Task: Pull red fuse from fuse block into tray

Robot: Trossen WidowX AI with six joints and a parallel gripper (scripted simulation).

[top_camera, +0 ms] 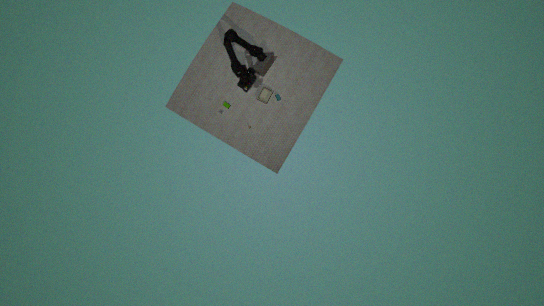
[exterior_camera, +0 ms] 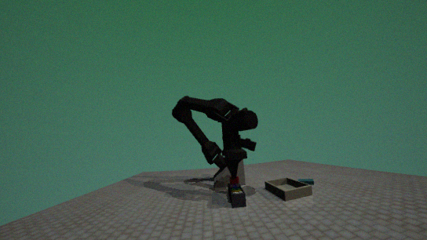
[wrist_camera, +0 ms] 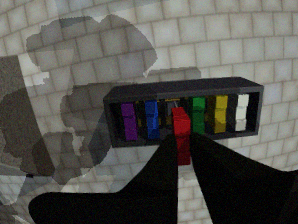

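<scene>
Now: gripper tip 18 cm to the right of the tan tray, 7 cm above it and 2 cm past it. Round my gripper tip: red fuse 1 cm below; then teal block 29 cm to the left, 8 cm behind, 6 cm below; then green piece 28 cm ahead, 6 cm below, 4 cm to the right.
</scene>
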